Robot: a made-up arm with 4 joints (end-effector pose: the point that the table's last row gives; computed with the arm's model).
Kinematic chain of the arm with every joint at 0, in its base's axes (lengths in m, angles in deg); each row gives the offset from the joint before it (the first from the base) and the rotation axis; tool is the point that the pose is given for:
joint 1: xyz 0 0 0.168 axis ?
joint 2: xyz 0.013 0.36 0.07 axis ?
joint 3: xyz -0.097 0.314 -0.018 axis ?
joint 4: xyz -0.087 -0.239 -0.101 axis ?
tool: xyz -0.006 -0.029 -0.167
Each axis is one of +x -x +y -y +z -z.
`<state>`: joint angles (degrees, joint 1 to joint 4).
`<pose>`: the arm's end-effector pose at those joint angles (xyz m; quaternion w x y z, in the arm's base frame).
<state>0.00 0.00 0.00 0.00</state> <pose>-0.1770 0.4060 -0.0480 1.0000 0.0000 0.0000 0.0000</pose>
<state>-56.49 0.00 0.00 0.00</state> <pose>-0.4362 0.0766 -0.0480 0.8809 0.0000 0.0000 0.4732</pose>
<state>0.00 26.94 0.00 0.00</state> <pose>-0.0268 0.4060 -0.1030 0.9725 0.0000 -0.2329 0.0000</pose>
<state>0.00 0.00 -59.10 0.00</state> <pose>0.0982 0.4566 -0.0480 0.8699 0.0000 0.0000 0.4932</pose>
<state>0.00 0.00 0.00 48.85</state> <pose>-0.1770 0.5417 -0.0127 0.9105 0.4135 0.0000 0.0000</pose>
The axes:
joint 1: -z
joint 2: -y
joint 3: -z
joint 4: +x

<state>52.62 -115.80 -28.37 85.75</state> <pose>0.4065 0.3973 0.4369 0.0065 0.7566 0.3962 -0.5201</pose>
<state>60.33 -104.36 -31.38 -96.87</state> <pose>0.2146 0.1949 0.2239 0.8180 -0.0681 0.4797 0.3100</pose>
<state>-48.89 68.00 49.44 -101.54</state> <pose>-0.4363 0.2402 -0.2089 0.8520 -0.3746 -0.2282 -0.2858</pose>
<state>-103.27 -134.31 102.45 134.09</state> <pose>-0.7921 -0.0663 0.3787 0.9787 0.0071 -0.0774 0.1900</pose>
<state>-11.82 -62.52 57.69 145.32</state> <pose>-0.2388 0.6533 0.4591 0.5170 0.6633 -0.1909 -0.5063</pose>
